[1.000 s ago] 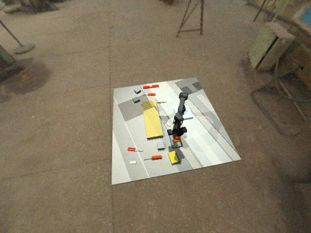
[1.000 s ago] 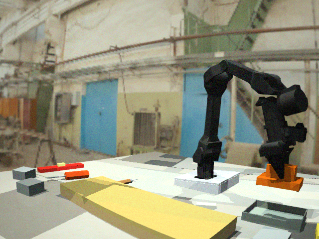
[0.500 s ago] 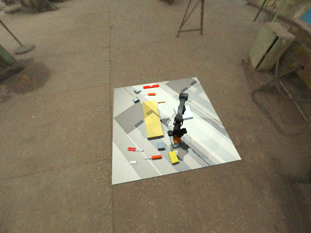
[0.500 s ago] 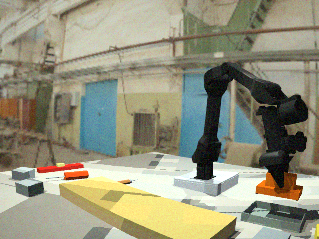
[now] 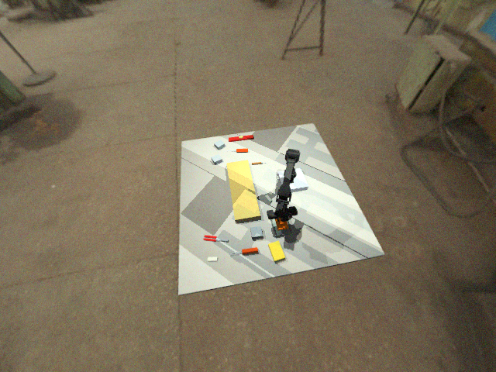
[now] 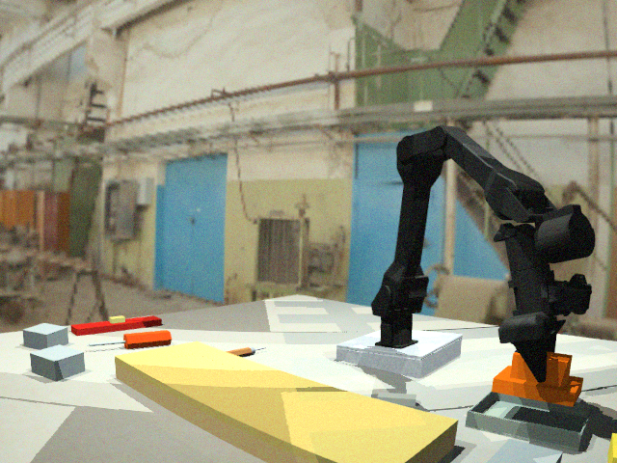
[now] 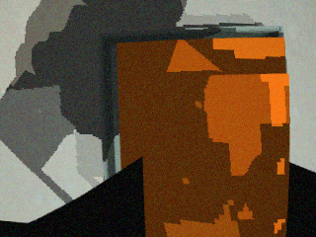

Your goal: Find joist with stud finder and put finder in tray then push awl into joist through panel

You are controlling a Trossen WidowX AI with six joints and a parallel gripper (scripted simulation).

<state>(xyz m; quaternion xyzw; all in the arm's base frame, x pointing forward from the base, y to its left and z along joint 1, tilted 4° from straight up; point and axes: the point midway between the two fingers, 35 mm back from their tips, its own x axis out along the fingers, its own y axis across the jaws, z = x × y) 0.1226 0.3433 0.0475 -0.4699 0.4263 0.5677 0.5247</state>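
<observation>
Now: gripper tip 1 cm to the left of the grey tray and 6 cm above it. Also, from my gripper tip: yellow block 6 cm ahead, 18 cm to the left, 6 cm below; then orange stud finder 2 cm to the right, 2 cm above; then awl 7 cm ahead, 57 cm to the right, 7 cm below.
</observation>
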